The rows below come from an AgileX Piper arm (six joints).
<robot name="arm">
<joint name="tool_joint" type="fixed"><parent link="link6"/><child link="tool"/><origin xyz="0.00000 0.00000 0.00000" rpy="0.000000 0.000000 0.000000"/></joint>
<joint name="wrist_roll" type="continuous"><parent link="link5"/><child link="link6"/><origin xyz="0.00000 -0.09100 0.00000" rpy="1.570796 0.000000 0.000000"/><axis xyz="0 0 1"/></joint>
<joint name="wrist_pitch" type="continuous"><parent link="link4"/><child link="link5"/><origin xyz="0.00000 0.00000 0.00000" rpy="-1.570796 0.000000 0.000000"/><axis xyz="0 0 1"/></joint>
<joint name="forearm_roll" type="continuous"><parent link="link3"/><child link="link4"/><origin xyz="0.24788 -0.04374 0.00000" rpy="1.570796 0.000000 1.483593"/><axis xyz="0 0 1"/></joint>
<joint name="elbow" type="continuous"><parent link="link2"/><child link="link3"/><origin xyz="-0.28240 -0.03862 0.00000" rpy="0.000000 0.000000 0.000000"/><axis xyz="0 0 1"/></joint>
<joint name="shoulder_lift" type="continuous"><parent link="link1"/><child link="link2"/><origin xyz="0.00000 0.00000 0.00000" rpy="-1.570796 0.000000 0.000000"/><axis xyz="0 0 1"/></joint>
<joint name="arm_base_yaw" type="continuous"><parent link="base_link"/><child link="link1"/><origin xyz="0.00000 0.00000 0.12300" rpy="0.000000 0.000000 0.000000"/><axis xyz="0 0 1"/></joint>
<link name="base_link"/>
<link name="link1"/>
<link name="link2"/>
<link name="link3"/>
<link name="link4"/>
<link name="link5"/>
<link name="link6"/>
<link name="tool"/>
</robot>
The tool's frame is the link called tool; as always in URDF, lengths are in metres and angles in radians. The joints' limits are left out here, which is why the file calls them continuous.
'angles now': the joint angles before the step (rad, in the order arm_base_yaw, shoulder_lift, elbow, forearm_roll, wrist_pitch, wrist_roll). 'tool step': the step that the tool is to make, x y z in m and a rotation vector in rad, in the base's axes. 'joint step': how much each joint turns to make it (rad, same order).
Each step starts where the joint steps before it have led.
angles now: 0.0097 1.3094 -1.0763 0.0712 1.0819 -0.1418
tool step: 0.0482 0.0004 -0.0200 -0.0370 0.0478 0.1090
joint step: 0.0000 0.1932 -0.1133 0.0000 -0.0245 -0.1167
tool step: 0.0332 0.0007 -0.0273 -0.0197 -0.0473 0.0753
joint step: 0.0001 0.1208 -0.0233 0.0115 -0.1390 -0.0932
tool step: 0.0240 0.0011 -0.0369 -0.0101 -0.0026 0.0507
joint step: 0.0007 0.1188 0.0000 0.0180 -0.1170 -0.0706
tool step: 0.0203 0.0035 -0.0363 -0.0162 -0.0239 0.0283
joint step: 0.0113 0.1114 -0.0002 0.0001 -0.1334 -0.0307
